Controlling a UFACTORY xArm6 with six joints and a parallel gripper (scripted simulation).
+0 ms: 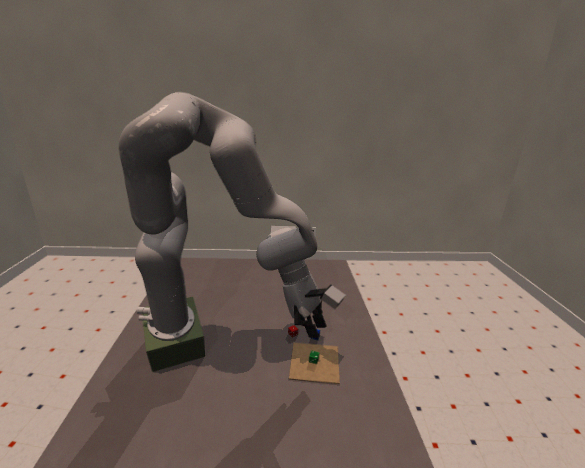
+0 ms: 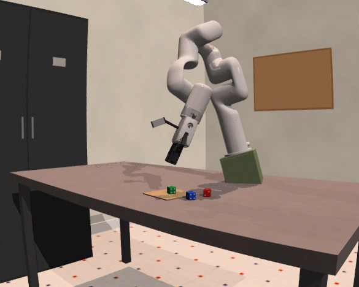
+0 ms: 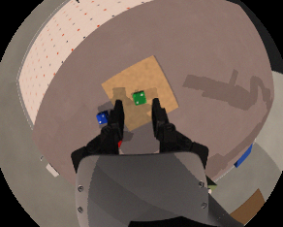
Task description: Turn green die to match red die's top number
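The green die lies 12 cm below my hand. The rest, counted from my hand: red die 4 cm behind, 12 cm to the left, 12 cm below; tan mat 1 cm ahead, 1 cm to the right, 13 cm below; blue die 3 cm ahead, 10 cm to the left, 12 cm below.
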